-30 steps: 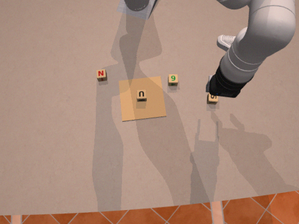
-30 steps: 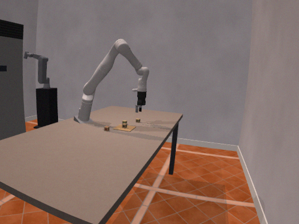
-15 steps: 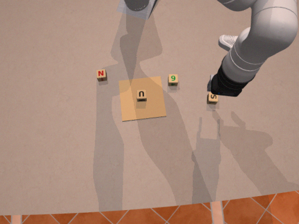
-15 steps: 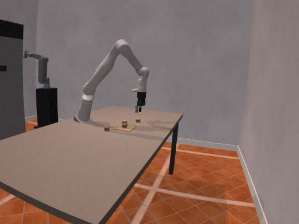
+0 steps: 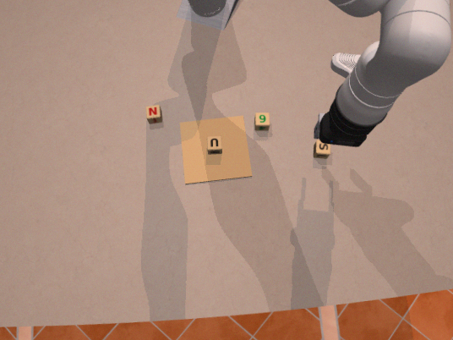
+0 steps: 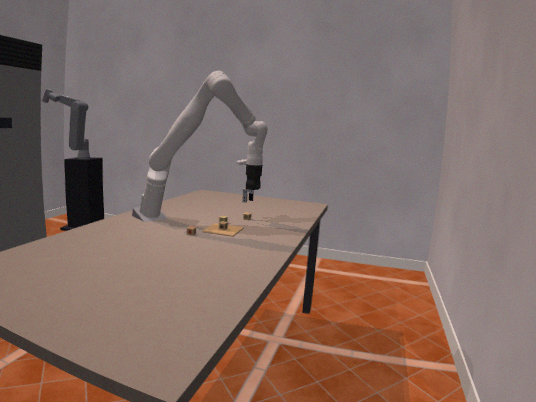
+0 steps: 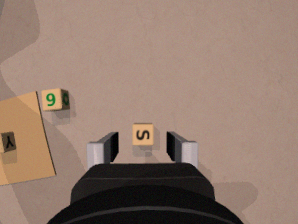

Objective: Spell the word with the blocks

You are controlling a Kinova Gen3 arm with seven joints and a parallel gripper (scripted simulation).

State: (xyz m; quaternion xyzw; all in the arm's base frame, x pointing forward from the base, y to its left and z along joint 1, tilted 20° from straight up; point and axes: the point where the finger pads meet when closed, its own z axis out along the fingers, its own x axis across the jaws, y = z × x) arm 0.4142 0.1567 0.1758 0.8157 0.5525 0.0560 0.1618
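Right now my hand is 90 mm above the S block. From my hand the other things lie so: mat: 70 mm behind, 210 mm to the right, 100 mm below; then U block: 70 mm behind, 210 mm to the right, 90 mm below; then green 9 block: 100 mm behind, 100 mm to the right, 90 mm below.
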